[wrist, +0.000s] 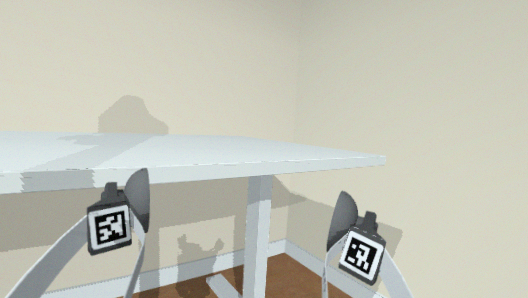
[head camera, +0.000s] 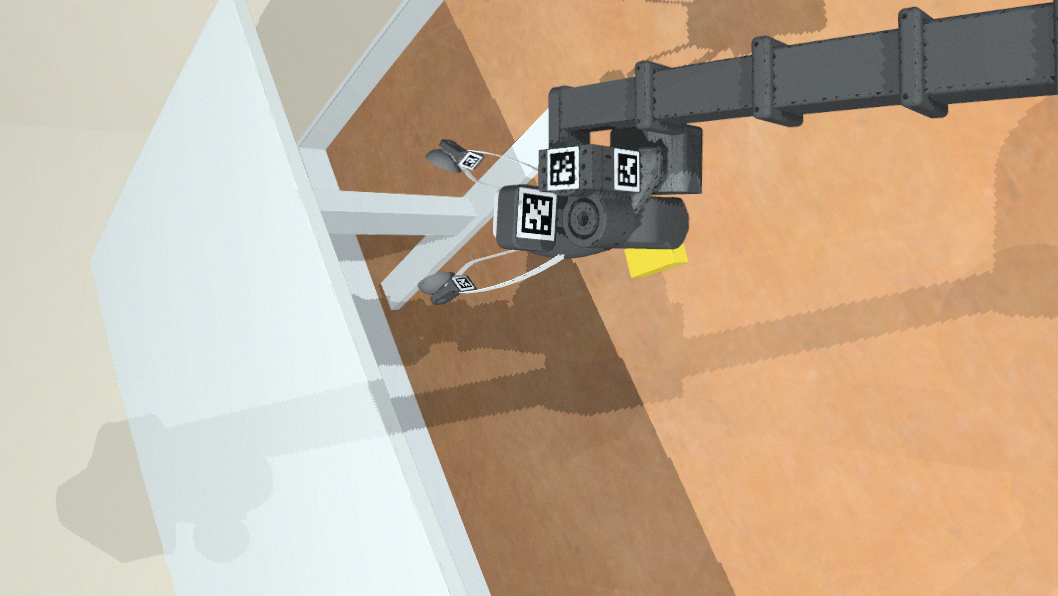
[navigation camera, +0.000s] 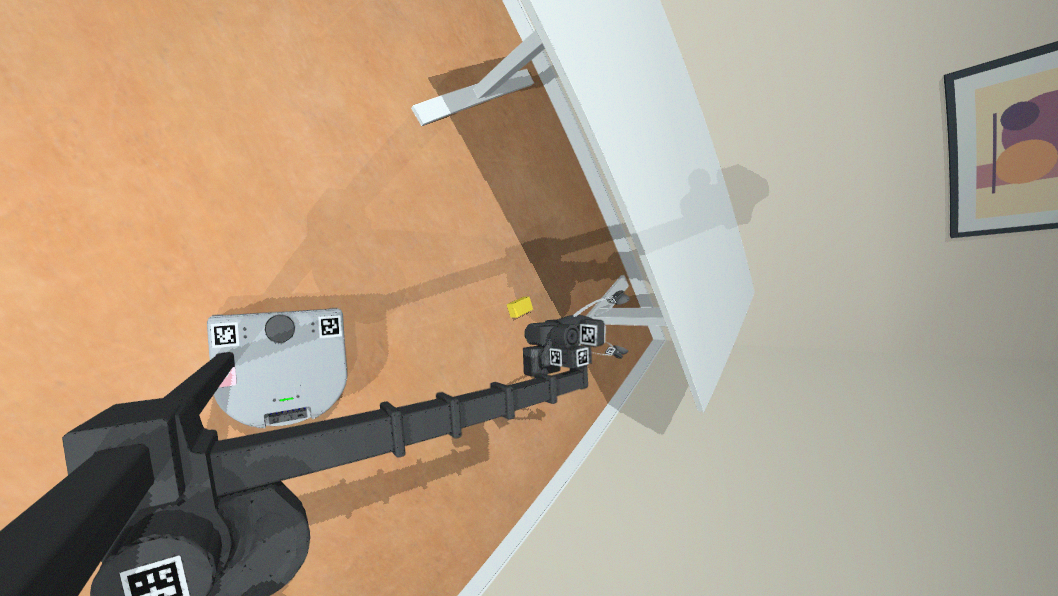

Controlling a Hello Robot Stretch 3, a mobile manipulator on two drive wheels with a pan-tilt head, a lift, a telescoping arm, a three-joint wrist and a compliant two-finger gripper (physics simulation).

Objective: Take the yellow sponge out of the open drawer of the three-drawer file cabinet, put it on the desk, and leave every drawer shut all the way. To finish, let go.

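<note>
The yellow sponge [head camera: 655, 261] [navigation camera: 519, 307] lies on the floor in front of the desk; in the head camera view the wrist hides part of it. My gripper [head camera: 444, 218] [navigation camera: 617, 325] [wrist: 243, 201] is open, with no object between its fingertips. It is at the desk's front edge near one end, and the sponge is behind it, on the robot's side. The white desk [head camera: 222, 296] [navigation camera: 629, 125] [wrist: 210, 150] bears no object on the part of its top that shows. The file cabinet and its drawers do not show in these views.
Desk legs with floor bars [head camera: 429, 259] [navigation camera: 451, 103] stand under the desk. The telescoping arm [head camera: 703, 81] [navigation camera: 422, 418] reaches over the floor. Walls stand behind the desk and past its near end. A framed picture [navigation camera: 954, 162] hangs on the wall.
</note>
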